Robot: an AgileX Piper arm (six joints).
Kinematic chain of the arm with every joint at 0, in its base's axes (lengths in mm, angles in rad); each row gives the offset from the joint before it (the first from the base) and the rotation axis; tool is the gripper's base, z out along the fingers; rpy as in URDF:
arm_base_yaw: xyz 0 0 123 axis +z
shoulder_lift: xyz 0 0 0 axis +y
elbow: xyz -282.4 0 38.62 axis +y
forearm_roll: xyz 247.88 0 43.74 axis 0.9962 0 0.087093
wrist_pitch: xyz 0 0 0 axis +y
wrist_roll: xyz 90.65 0 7.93 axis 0.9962 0 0.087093
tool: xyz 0 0 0 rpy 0 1.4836 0
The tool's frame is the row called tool.
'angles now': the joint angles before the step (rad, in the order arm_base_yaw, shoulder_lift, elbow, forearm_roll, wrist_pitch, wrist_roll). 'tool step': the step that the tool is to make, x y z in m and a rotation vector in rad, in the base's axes. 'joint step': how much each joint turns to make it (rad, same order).
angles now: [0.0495 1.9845 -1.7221 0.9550 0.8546 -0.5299]
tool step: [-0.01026 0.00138 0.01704 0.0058 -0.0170 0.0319]
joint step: [0.0000 -0.0402 0.0001 -0.0001 0.0396 0.0000]
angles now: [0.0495 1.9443 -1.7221 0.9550 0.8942 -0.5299]
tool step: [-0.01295 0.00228 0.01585 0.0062 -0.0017 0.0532]
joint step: [0.0000 -0.0399 0.0000 0.0000 0.0656 0.0000]
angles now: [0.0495 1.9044 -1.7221 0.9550 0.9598 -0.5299]
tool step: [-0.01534 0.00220 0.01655 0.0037 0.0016 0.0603]
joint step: [0.0000 -0.0437 0.0001 -0.0018 0.0753 0.0022]
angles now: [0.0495 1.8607 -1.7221 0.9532 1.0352 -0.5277]
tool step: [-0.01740 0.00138 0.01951 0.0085 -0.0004 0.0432]
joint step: [0.0000 -0.0523 0.0000 -0.0018 0.0652 0.0191]
